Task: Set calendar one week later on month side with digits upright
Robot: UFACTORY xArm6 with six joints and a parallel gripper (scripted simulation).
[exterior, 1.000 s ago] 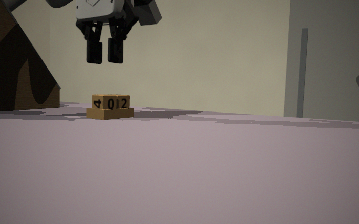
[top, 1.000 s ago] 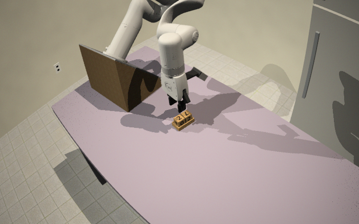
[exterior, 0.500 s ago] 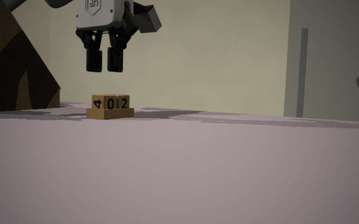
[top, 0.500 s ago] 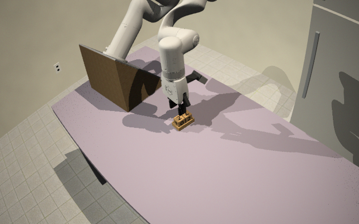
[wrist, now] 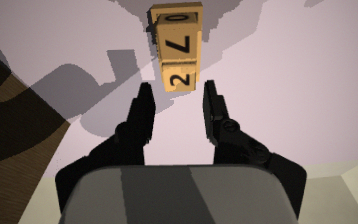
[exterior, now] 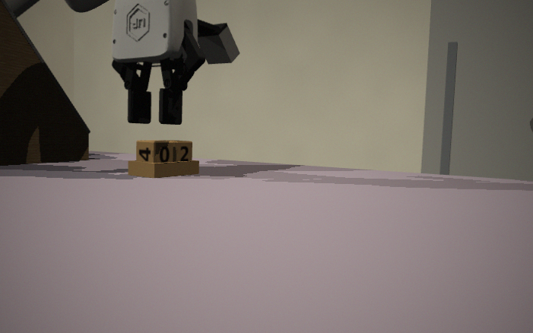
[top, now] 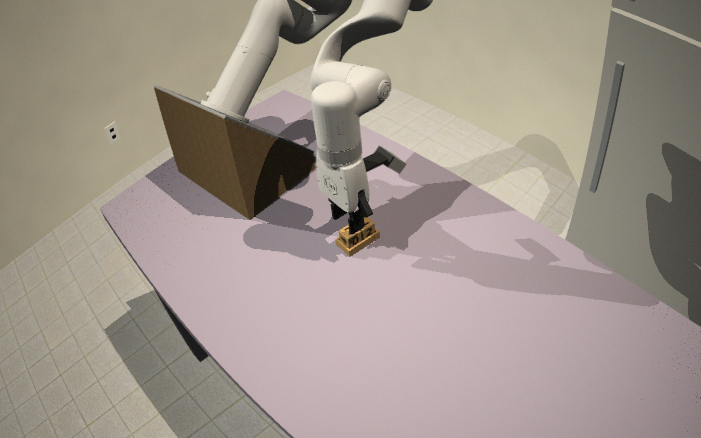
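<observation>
Right now the cube is 6 cm below my hand. From my hand the other things lie so: wooden calendar tray: 2 cm to the left, 7 cm below.
</observation>
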